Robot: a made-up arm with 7 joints. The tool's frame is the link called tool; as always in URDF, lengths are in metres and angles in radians.
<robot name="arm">
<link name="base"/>
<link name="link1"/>
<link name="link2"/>
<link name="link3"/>
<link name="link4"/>
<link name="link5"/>
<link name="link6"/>
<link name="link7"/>
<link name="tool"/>
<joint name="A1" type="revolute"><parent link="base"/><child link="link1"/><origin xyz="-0.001 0.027 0.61" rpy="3.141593 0 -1.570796"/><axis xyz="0 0 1"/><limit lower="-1.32" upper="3.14" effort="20" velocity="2.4"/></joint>
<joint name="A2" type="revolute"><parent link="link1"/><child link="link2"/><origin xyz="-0.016 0.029 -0.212" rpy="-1.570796 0 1.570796"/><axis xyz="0 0 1"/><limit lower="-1.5" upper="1.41" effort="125" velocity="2.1"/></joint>
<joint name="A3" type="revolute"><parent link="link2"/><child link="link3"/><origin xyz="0.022 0.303 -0.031" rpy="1.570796 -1.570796 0"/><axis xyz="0 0 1"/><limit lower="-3.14" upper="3.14" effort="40" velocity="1.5"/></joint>
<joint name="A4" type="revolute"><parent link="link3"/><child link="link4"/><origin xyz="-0.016 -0.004 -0.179" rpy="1.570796 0 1.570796"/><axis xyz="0 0 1"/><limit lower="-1.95" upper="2.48" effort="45" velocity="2.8"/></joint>
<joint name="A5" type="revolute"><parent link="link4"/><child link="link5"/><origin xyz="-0.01 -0.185 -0.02" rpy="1.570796 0 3.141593"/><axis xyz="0 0 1"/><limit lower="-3.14" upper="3.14" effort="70" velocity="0.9"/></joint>
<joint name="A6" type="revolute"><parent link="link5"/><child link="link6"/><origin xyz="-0.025 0.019 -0.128" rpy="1.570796 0 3.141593"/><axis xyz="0 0 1"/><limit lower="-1.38" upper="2.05" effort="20" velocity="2.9"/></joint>
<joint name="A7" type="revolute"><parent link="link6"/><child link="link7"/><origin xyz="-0.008 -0.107 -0.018" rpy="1.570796 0 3.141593"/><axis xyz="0 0 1"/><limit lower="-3.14" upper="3.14" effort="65" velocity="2.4"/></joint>
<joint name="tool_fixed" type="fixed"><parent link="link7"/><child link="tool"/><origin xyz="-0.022 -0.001 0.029" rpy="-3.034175 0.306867 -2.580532"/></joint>
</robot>
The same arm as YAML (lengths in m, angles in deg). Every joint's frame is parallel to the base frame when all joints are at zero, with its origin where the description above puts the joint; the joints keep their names.
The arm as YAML. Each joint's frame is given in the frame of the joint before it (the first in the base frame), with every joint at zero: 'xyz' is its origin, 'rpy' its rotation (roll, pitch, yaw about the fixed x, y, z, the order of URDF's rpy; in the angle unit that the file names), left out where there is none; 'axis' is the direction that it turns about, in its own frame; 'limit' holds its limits. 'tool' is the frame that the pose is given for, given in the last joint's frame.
units:
  length: m
  angle: deg
joints:
  - name: A1
    type: revolute
    origin:
      xyz: [-0.001, 0.027, 0.61]
    axis: "-z"
    limit:
      lower: -75.63
      upper: 179.91
  - name: A2
    type: revolute
    origin:
      xyz: [-0.029, 0.016, 0.212]
    axis: "+y"
    limit:
      lower: -85.94
      upper: 80.79
  - name: A3
    type: revolute
    origin:
      xyz: [-0.022, -0.031, 0.303]
    axis: "-z"
    limit:
      lower: -179.91
      upper: 179.91
  - name: A4
    type: revolute
    origin:
      xyz: [-0.004, -0.016, 0.179]
    axis: "+y"
    limit:
      lower: -111.73
      upper: 142.09
  - name: A5
    type: revolute
    origin:
      xyz: [-0.01, -0.02, 0.185]
    axis: "-z"
    limit:
      lower: -179.91
      upper: 179.91
  - name: A6
    type: revolute
    origin:
      xyz: [0.025, 0.019, 0.128]
    axis: "+y"
    limit:
      lower: -79.07
      upper: 117.46
  - name: A7
    type: revolute
    origin:
      xyz: [-0.008, -0.018, 0.107]
    axis: "-z"
    limit:
      lower: -179.91
      upper: 179.91
tool:
  origin:
    xyz: [0.022, -0.001, -0.029]
    rpy: [6.15, -17.58, -32.15]

